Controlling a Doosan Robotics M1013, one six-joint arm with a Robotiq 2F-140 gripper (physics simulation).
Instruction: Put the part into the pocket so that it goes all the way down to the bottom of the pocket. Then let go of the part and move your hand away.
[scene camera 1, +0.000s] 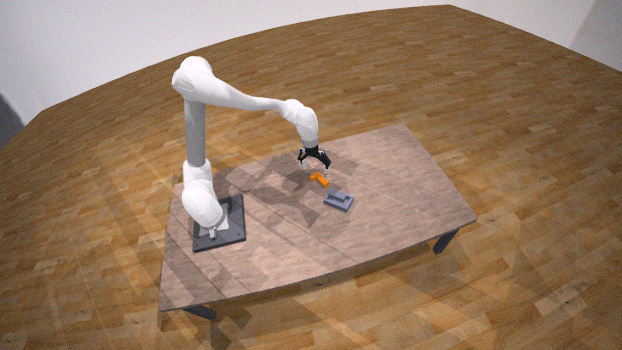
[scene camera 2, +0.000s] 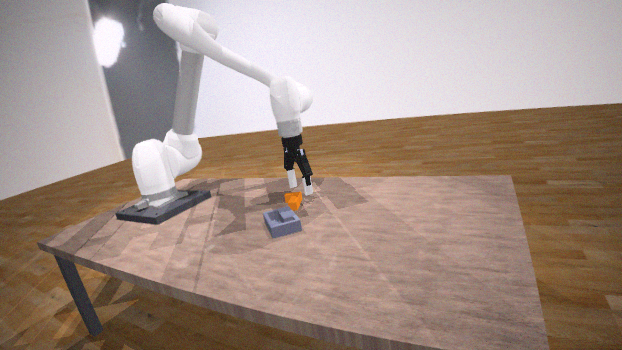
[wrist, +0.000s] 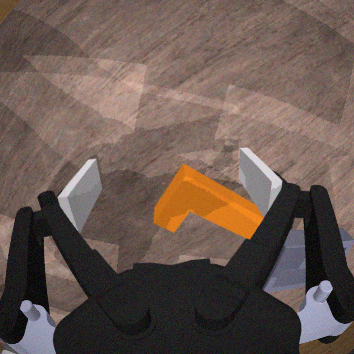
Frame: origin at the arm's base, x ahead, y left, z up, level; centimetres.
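Seen in the pictures: gripper, fingertip midpoint: (scene camera 1: 315, 170) (scene camera 2: 301, 190) (wrist: 168, 168); arm's base, link origin: (scene camera 1: 214, 220) (scene camera 2: 161, 200).
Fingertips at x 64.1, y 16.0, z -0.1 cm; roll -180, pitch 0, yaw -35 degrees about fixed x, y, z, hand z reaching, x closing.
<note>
Offsets run from my fingertips to a thing's middle. Level surfaces: height alone.
The orange L-shaped part {dx -0.2, dy -7.6, dz -1.4 cm} (scene camera 1: 320, 180) (scene camera 2: 293, 201) (wrist: 200, 195) lies on the table. The blue-grey block with the pocket {dx +6.2, dy -24.7, dz -1.1 cm} (scene camera 1: 335, 204) (scene camera 2: 286, 230) (wrist: 286, 275) stands close beside it; the pocket holds no part. In the wrist view, the block is partly hidden behind the right finger. My gripper (scene camera 1: 315, 169) (scene camera 2: 300, 184) (wrist: 168, 168) is open and empty, above the table and a little above the part. In the wrist view, the part shows nearer the right finger, which covers its right end, and the left finger is well apart from it.
The arm's dark base plate (scene camera 1: 236, 215) (scene camera 2: 182, 204) is at the left end of the brown table {dz -2.9 cm} (scene camera 1: 400, 175) (scene camera 2: 425, 250) (wrist: 175, 45). Shadows lie across the table around the part. The block is on the side of the part away from my gripper in the first scene view.
</note>
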